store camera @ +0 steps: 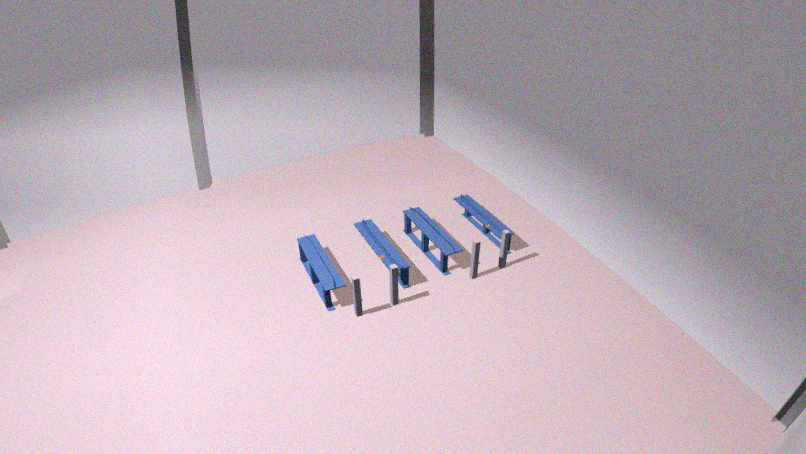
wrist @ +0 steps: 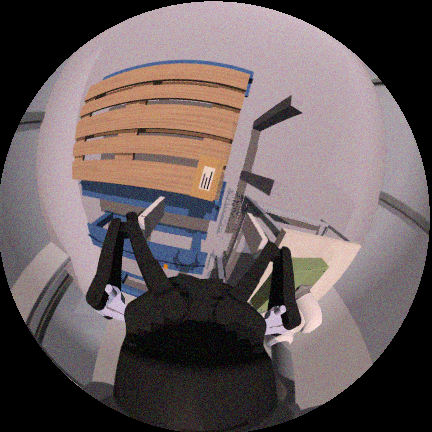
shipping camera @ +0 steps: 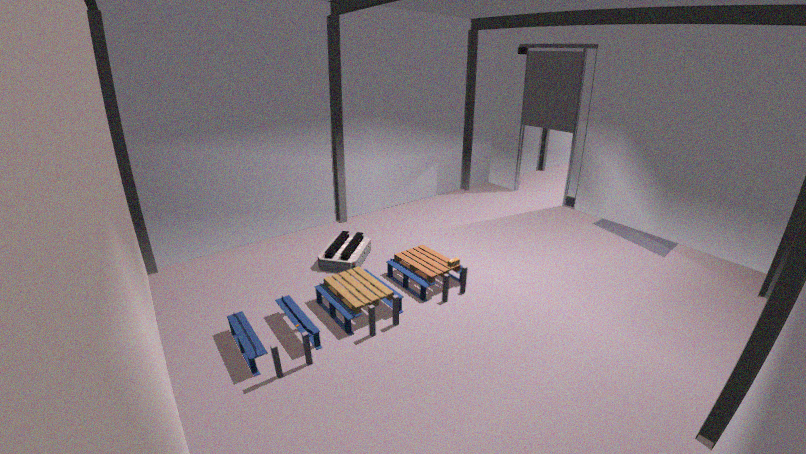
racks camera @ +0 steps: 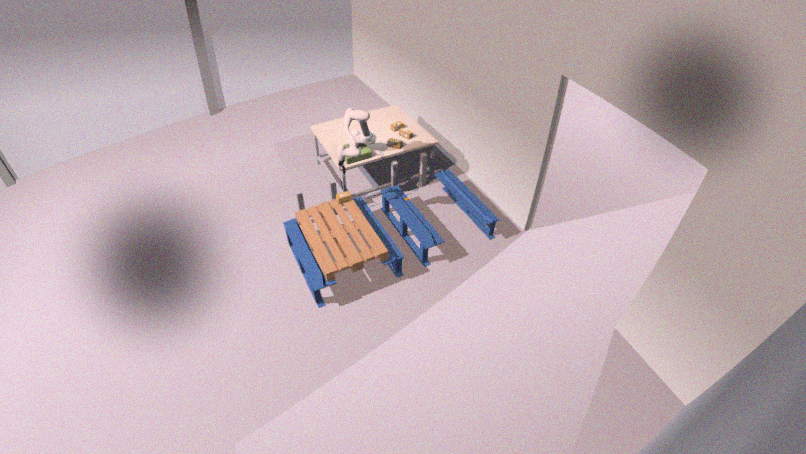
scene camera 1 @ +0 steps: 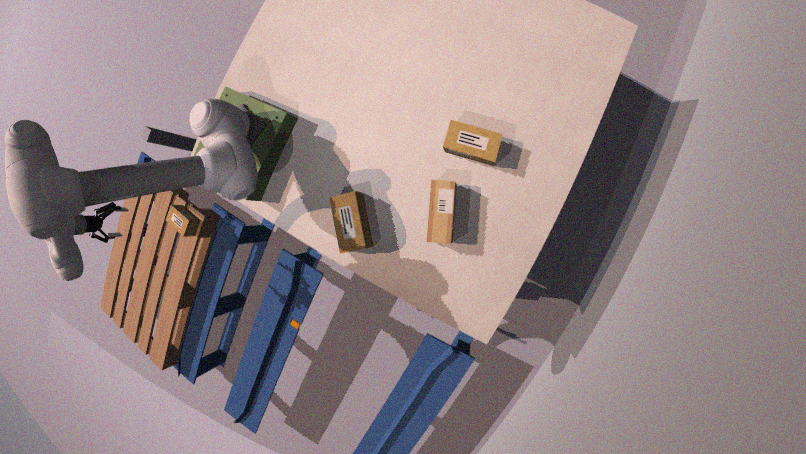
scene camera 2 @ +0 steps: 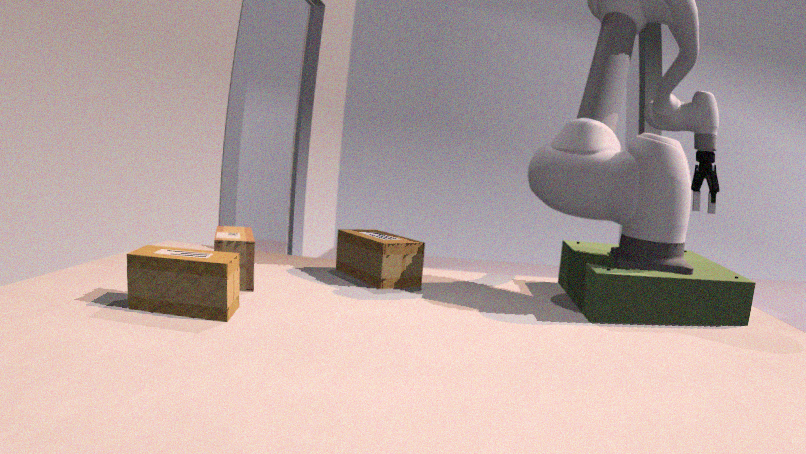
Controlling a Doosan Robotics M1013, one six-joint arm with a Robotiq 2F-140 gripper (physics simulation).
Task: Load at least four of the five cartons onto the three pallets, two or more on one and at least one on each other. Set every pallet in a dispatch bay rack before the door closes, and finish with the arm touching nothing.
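Places are measured from the arm's base along level axes (x ahead, y left, z up), in centimetres.
Where they show: gripper, fingertip midpoint: [wrist: 204, 213] [racks camera: 342, 173] [scene camera 1: 123, 222] [scene camera 2: 703, 212]; arm's base at its link origin: [wrist: 296, 293] [scene camera 1: 242, 131] [scene camera 2: 649, 263].
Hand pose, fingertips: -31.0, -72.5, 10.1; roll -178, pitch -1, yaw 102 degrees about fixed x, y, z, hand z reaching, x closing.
Observation:
Each offset is from my fingertips to the top centre of the thing, as dx, dy, dz. Level surfaces: height alone.
My gripper [scene camera 1: 119, 222] [scene camera 2: 703, 204] [wrist: 204, 213] is open and empty, hanging fingers down beside the table. In the wrist view a wooden pallet [scene camera 1: 121, 256] [racks camera: 315, 242] [wrist: 175, 117] lies on blue rack beams, with one carton {-0.8, -0.2, -36.1} [scene camera 1: 178, 219] [racks camera: 344, 196] [wrist: 207, 177] on its table-side corner, apart from the fingers. Three cartons stand on the table: one {+109.0, +121.4, -10.6} [scene camera 1: 471, 140] [scene camera 2: 179, 284], another {+115.3, +96.0, -10.3} [scene camera 1: 441, 211] [scene camera 2: 246, 265] and a third {+91.9, +72.6, -10.5} [scene camera 1: 350, 221] [scene camera 2: 360, 260]. In the shipping view, an orange-brown pallet [shipping camera: 424, 260] bears a carton [shipping camera: 453, 262]; a yellowish pallet [shipping camera: 357, 287] shows no carton.
The arm's green base [scene camera 1: 270, 115] [scene camera 2: 671, 298] stands on the table {dz -19.9} [scene camera 1: 394, 67]. A low white vehicle [shipping camera: 337, 263] with black strips stands behind the racked pallets. A shutter door [shipping camera: 552, 90] is partly raised. Empty blue racks [store camera: 319, 262] [racks camera: 468, 203] and dark posts [store camera: 357, 297] stand on the floors.

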